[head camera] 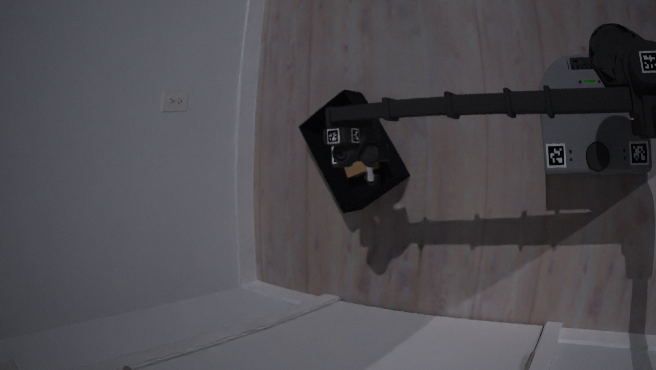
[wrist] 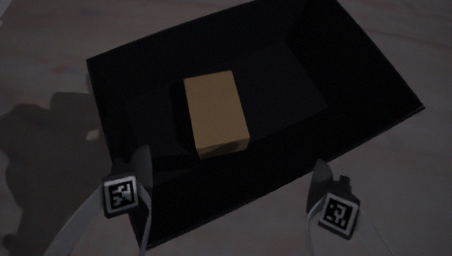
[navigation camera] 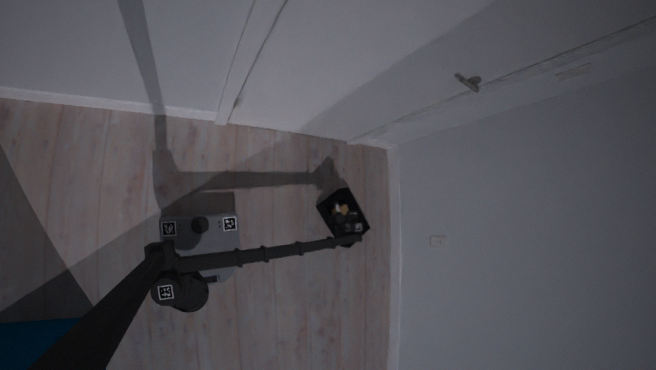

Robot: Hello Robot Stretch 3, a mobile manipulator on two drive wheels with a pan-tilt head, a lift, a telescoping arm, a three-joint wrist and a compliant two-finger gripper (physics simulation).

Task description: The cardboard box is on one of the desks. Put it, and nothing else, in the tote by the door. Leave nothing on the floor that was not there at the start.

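Observation:
The tan cardboard box is inside the black tote and appears to lie on its bottom, apart from the tote's far walls in the wrist view. My gripper is open, with its fingers wide apart above the tote's near part. Neither finger touches the box, which is beyond and below the fingertips. In the head and navigation views the wrist covers part of the box and of the tote.
The tote stands on the wooden floor near the corner, by a wall with an outlet. A white door with a handle is on the adjoining wall. My base is on the floor, with the arm stretched over to the tote. A blue surface shows at lower left in the navigation view.

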